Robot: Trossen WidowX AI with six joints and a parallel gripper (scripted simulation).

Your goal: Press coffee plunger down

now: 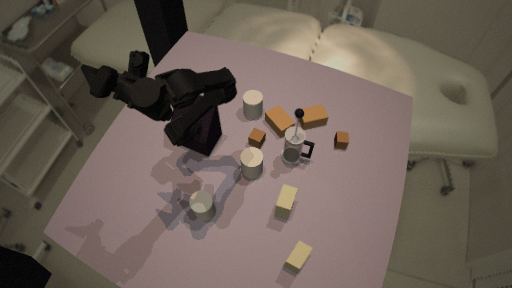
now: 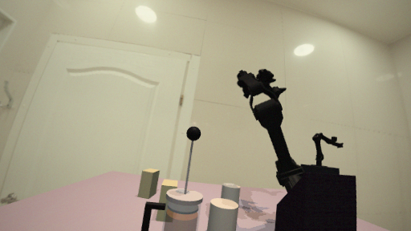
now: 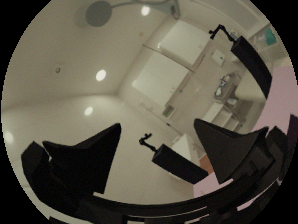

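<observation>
My gripper tip is now 44 cm short of the glass coffee press, 31 cm to the right of it and 48 cm above it.
</observation>
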